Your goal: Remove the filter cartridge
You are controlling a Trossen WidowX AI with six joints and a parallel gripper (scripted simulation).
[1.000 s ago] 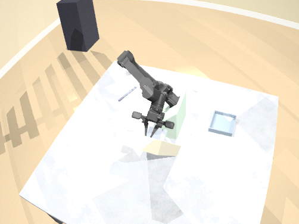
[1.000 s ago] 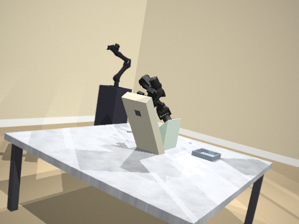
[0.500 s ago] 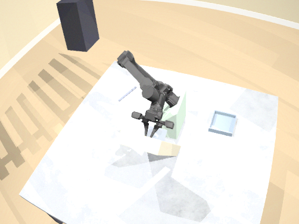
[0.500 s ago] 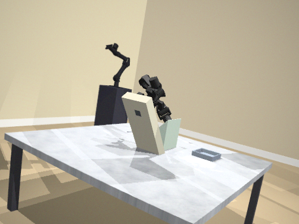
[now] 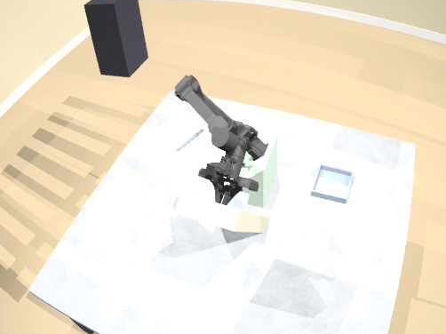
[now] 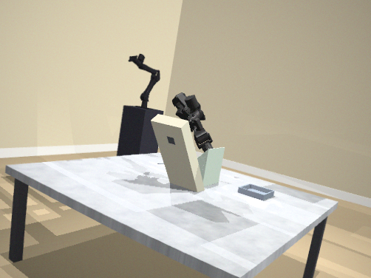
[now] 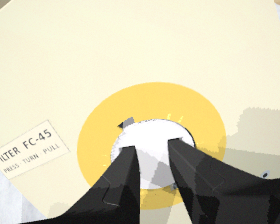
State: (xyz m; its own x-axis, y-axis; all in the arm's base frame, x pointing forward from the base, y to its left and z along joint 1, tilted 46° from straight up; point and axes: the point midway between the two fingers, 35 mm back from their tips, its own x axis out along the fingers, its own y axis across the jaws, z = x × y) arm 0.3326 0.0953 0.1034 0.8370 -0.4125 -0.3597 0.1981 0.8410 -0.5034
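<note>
Right now the round filter cartridge is 10 mm below my gripper tip and 10 mm ahead of it. Round my gripper tip: tray (420 mm behind, 290 mm to the left, 270 mm below).
</note>
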